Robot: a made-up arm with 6 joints.
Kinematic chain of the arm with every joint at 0, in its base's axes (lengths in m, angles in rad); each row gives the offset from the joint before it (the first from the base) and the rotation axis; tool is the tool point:
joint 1: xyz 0 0 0.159 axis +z
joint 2: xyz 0 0 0 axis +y
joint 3: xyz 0 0 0.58 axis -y
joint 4: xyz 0 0 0 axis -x
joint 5: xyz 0.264 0 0 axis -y
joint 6: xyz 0 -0.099 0 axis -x
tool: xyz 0 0 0
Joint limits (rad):
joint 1: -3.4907..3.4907
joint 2: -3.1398..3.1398
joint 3: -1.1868..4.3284
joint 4: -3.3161..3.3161
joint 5: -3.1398..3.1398
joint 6: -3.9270..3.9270
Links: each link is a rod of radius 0.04 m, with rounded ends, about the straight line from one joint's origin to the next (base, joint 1, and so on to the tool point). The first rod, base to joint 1, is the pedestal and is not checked.
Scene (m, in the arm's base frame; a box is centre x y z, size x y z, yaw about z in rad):
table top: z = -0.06
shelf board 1: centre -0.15 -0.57 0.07 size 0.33 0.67 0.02 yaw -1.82
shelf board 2: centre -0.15 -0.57 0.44 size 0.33 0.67 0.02 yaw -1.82
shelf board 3: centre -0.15 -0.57 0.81 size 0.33 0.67 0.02 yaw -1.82
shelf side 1: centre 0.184 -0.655 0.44 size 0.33 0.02 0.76 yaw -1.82
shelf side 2: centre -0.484 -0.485 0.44 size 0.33 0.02 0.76 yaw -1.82
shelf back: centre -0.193 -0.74 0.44 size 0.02 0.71 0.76 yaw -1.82
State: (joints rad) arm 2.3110 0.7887 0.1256 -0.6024 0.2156 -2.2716
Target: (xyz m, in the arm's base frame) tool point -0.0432 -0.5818 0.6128
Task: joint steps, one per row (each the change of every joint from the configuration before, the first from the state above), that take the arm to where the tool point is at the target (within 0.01 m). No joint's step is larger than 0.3 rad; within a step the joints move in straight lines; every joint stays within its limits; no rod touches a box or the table.
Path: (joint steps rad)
1: -0.0856 -0.0848 0.2868 0.1014 0.0000 0.0000
2: -0.0856 -0.0847 0.2867 0.1015 0.0000 0.0000
3: -0.0856 -0.0848 0.2868 0.1014 0.0000 0.0000
4: -0.0855 -0.0848 0.2868 0.1015 0.0000 0.0000
5: -0.0856 -0.0847 0.2867 0.1014 0.0000 0.0000
6: -0.0856 -0.0848 0.2868 0.1015 0.0000 0.0000
7: -0.0856 -0.0848 0.2867 0.1014 0.0000 0.0000
8: -0.0856 -0.0848 0.2868 0.1015 0.0000 0.0000
9: -0.0856 -0.0847 0.2868 0.1014 0.0000 0.0000
10: -0.0856 -0.0848 0.2867 0.1015 0.0000 0.0000
11: -0.0855 -0.0848 0.2868 0.1014 0.0000 0.0000
12: -0.0121 -0.1416 -0.2278 -0.0735 0.0000 0.0000
13: -0.0120 -0.1417 -0.2278 -0.0735 0.0000 0.0000
14: -0.0120 -0.1417 -0.2278 -0.0735 0.0000 0.0000

